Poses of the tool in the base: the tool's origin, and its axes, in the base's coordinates. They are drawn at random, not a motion.
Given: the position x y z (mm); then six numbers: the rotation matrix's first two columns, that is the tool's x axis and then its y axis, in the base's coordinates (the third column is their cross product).
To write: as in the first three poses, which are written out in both.
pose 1, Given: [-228.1, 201.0, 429.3, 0.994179, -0.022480, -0.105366, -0.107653, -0.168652, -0.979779]
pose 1, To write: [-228.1, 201.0, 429.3, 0.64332, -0.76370, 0.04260, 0.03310]
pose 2, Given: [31.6, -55.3, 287.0, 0.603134, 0.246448, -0.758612, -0.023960, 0.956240, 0.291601]
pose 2, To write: [31.6, -55.3, 287.0, 0.88629, 0.12674, 0.43888, 0.07628]
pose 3, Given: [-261.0, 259.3, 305.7, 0.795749, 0.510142, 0.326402, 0.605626, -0.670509, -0.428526]
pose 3, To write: [-261.0, 259.3, 305.7, 0.26586, -0.90950, -0.30670, -0.08979]
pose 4, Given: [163.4, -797.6, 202.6, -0.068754, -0.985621, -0.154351, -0.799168, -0.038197, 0.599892]
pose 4, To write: [163.4, -797.6, 202.6, 0.16432, 0.66229, -0.67372, -0.28368]
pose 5, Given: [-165.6, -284.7, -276.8, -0.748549, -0.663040, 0.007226, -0.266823, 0.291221, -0.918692]
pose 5, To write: [-165.6, -284.7, -276.8, 0.19220, -0.29797, 0.78017, -0.51537]
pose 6, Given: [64.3, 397.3, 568.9, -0.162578, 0.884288, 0.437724, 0.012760, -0.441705, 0.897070]
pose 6, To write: [64.3, 397.3, 568.9, 0.33773, 0.55195, 0.40631, 0.64514]
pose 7, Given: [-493.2, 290.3, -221.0, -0.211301, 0.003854, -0.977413, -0.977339, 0.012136, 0.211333]
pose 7, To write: [-493.2, 290.3, -221.0, 0.44778, -0.44027, 0.55277, 0.54781]
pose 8, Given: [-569.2, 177.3, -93.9, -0.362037, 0.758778, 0.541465, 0.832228, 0.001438, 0.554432]
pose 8, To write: [-569.2, 177.3, -93.9, 0.04302, -0.56314, -0.70631, -0.42679]
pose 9, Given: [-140.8, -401.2, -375.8, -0.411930, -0.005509, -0.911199, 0.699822, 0.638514, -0.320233]
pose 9, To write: [-140.8, -401.2, -375.8, 0.49179, 0.22843, 0.75987, -0.35856]
